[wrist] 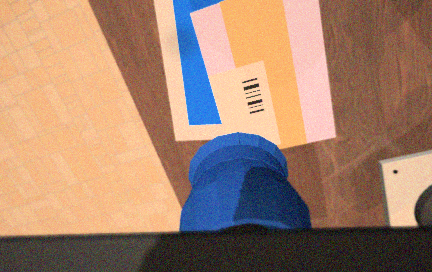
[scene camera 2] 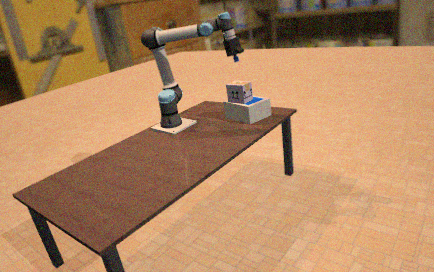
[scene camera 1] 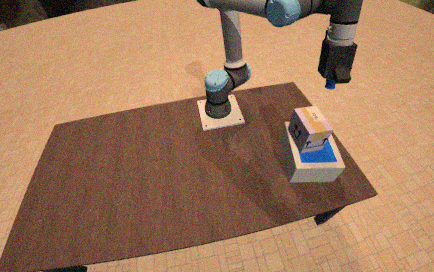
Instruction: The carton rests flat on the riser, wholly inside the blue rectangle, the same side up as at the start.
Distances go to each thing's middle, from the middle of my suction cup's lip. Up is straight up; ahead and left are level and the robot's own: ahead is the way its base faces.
My suction cup is now 210 mm above the carton (scene camera 1: 309,129), 20 mm to the left of it and 20 mm short of it. The rest, counted from my suction cup: riser (scene camera 1: 325,165) (330 mm below, 40 mm ahead, 10 mm to the left).
